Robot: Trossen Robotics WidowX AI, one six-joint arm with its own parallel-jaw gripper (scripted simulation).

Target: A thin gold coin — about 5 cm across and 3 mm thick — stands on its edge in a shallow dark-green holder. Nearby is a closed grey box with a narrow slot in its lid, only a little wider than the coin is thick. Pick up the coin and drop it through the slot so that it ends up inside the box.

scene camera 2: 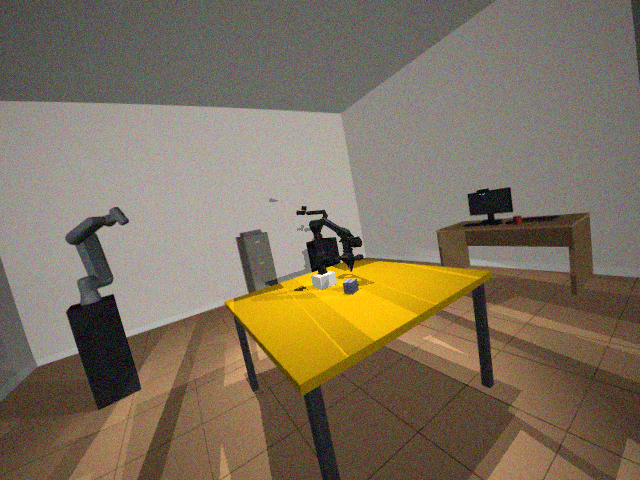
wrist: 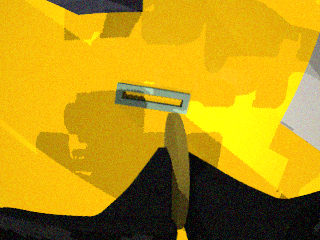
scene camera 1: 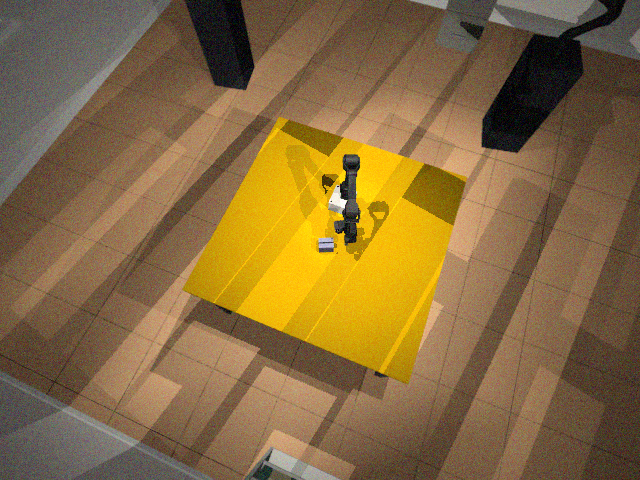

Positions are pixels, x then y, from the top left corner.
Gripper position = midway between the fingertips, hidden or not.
My gripper (wrist: 168, 156) holds a gold coin (wrist: 175, 140).
